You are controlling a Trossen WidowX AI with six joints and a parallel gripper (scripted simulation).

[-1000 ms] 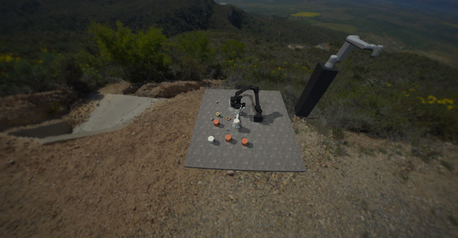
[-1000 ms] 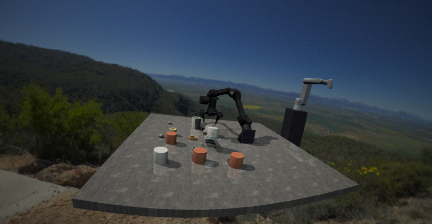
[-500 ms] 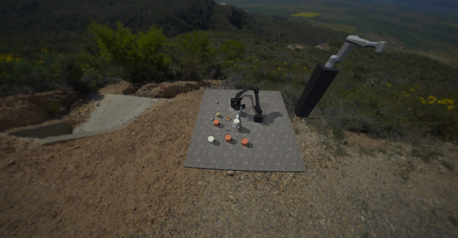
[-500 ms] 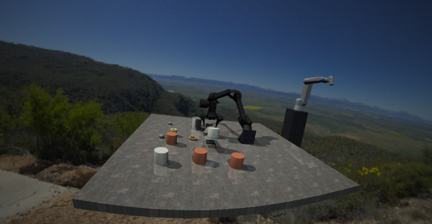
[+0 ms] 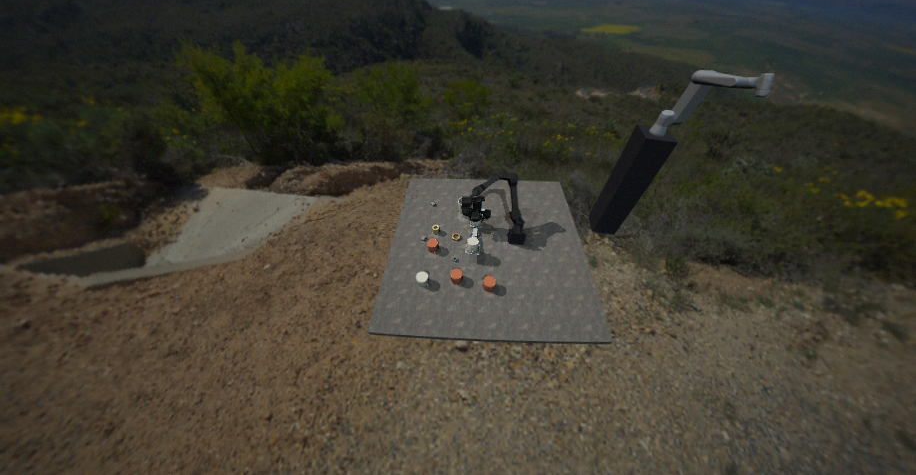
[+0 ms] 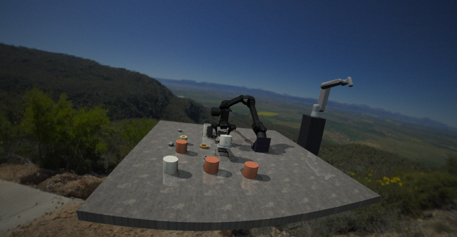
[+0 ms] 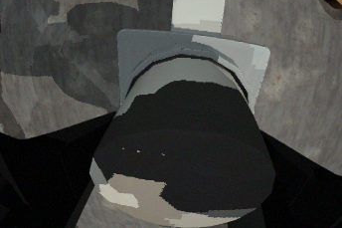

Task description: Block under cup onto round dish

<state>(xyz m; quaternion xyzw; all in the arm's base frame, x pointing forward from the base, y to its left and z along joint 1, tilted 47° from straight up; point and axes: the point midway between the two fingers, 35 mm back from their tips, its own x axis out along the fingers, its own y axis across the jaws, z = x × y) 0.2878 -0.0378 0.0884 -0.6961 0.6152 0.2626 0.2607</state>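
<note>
Right now my gripper tip is 40 mm past the round dish, 120 mm to the left of it and 40 mm above it. From my gripper tip the other things lie so: grey balance (10 mm behind, 140 mm to the left, 10 mm below); teal block (10 mm below).
</note>
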